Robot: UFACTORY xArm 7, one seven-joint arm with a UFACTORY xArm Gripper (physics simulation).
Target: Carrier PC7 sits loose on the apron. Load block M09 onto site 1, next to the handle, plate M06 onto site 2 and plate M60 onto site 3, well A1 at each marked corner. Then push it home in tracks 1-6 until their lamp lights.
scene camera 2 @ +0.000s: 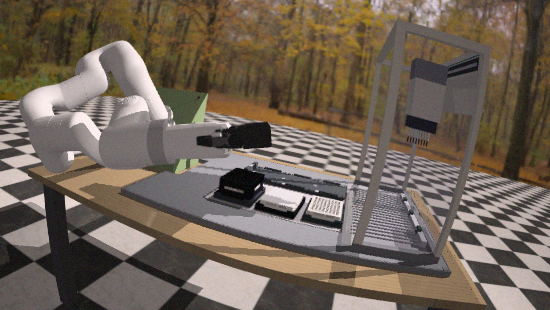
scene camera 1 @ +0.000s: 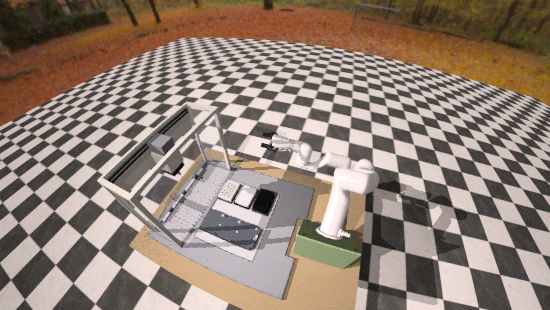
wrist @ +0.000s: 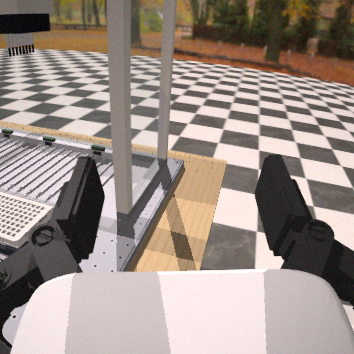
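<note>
The carrier, a long dark slate tray with small light studs, lies flat on the apron beside the labware row. A black block, a smooth white plate and a white plate with many wells sit in a row in dark holders; their labels are too small to read. The grooved tracks lie beyond. My gripper is open and empty, roughly level, raised beyond the labware row's side.
A tall grey frame stands over the tracks, with a pipetting head hanging inside it. The green arm base stands on the wooden table.
</note>
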